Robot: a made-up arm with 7 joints.
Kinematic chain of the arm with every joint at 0, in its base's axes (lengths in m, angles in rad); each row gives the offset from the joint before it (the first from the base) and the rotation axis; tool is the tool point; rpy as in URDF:
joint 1: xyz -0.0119 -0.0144 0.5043 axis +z
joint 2: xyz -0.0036 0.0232 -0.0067 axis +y
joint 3: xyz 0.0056 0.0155 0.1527 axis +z
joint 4: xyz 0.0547 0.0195 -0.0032 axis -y
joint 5: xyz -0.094 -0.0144 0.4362 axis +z
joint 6: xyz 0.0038 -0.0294 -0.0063 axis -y
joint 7: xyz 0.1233 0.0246 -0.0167 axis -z
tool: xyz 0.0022 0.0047 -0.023 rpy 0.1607 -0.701 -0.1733
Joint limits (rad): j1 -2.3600..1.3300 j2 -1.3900..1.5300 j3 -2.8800..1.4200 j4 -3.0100..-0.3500 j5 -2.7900..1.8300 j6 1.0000..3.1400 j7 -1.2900..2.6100
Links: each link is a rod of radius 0.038 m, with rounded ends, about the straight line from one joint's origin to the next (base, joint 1, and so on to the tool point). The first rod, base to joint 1, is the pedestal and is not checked.
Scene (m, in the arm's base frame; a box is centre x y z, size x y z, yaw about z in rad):
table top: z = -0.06
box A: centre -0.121 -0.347 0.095 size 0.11 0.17 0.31 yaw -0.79
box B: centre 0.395 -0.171 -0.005 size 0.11 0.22 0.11 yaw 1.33
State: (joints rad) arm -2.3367 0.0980 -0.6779 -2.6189 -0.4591 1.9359 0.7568
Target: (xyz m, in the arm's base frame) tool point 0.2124 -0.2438 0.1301
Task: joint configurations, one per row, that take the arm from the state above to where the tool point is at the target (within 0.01 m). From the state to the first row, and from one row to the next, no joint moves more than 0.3 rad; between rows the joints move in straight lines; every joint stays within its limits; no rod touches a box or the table.
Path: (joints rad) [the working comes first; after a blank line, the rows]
Joints at the target: -1.2577 0.0116 0.2771 -2.9028 -0.5717 2.1530 0.7323
Straight joint move there: touches box A.

1: -2.0454 0.3013 -0.5998 -2.7792 -0.4990 1.9801 0.8922
2: -1.7541 0.5046 -0.5217 -2.9394 -0.5389 2.0243 1.0276
3: -1.5887 0.3402 -0.2555 -2.9272 -0.5498 2.0672 0.9291
4: -1.4232 0.1759 0.0108 -2.9150 -0.5608 2.1101 0.8307
5: -1.2577 0.0116 0.2771 -2.9028 -0.5717 2.1530 0.7323

